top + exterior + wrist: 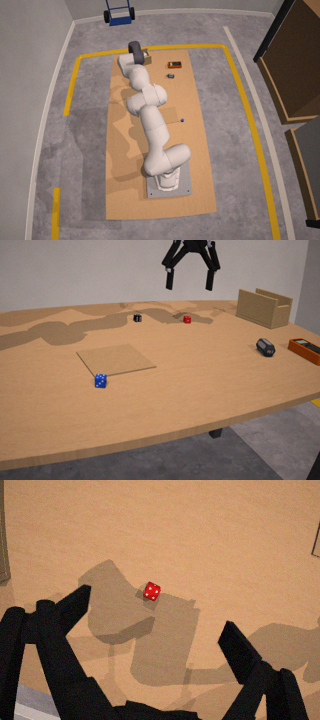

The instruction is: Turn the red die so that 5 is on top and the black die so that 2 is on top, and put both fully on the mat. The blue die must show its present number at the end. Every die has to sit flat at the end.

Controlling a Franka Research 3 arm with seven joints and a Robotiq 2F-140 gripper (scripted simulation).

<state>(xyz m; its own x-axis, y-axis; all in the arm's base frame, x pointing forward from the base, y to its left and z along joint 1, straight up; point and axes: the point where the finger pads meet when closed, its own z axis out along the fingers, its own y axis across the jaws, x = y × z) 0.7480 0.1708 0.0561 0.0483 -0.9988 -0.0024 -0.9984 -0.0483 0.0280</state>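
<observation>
Now: hand 1 cm short of the red die, 1 cm to the right of it and 11 cm above it. Round my hand: dark grey device (10 cm ahead, 26 cm to the right, 11 cm below); then black die (15 cm behind, 5 cm to the left, 11 cm below); then wooden box (33 cm ahead, 7 cm below).
</observation>
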